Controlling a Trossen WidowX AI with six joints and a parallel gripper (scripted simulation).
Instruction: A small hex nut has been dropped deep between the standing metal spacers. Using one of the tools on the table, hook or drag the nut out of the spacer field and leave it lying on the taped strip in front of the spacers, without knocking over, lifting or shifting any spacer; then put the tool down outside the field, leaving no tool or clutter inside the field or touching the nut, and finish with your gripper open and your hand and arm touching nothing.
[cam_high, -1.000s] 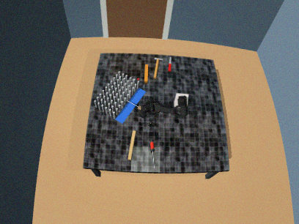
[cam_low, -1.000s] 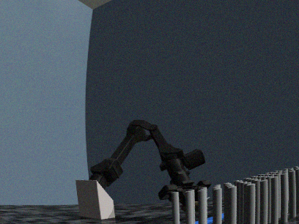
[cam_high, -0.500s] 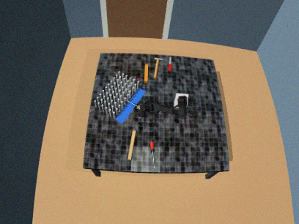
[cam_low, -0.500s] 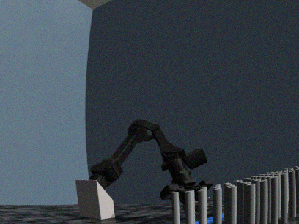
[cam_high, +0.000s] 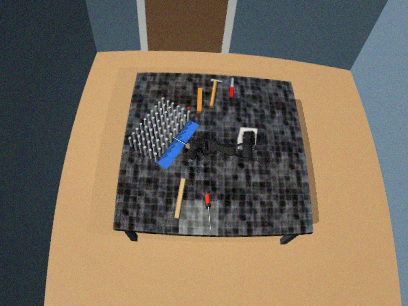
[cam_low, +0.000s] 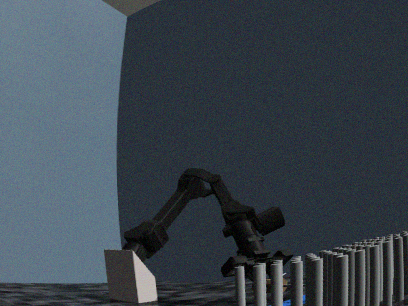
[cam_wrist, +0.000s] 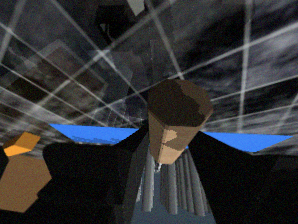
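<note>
My gripper tip is now 8 cm short of the blue taped strip, 6 cm to the left of it and 3 cm above it. Also, from my gripper tip: tiny red speck (35 cm to the right, 2 cm below); orange stick (8 cm behind, 41 cm to the right, 1 cm below); wooden-handled pick (8 cm ahead, 6 cm to the right).
</note>
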